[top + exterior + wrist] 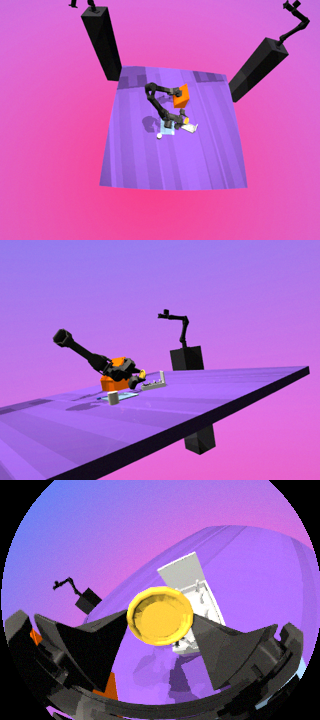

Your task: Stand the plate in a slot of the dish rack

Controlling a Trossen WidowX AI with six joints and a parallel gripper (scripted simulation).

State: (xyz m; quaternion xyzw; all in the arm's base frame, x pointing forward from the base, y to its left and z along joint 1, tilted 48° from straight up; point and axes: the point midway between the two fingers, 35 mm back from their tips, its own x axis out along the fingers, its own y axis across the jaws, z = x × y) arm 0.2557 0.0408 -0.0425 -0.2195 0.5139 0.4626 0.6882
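Right now the dish rack is 40 mm ahead of my gripper tip, 30 mm to the left of it and 50 mm below it. Also, from my gripper tip: white cylinder: 160 mm ahead, 240 mm to the right, 50 mm below; then plate: 10 mm to the right; then pale blue mat: 50 mm ahead, 170 mm to the right, 70 mm below.
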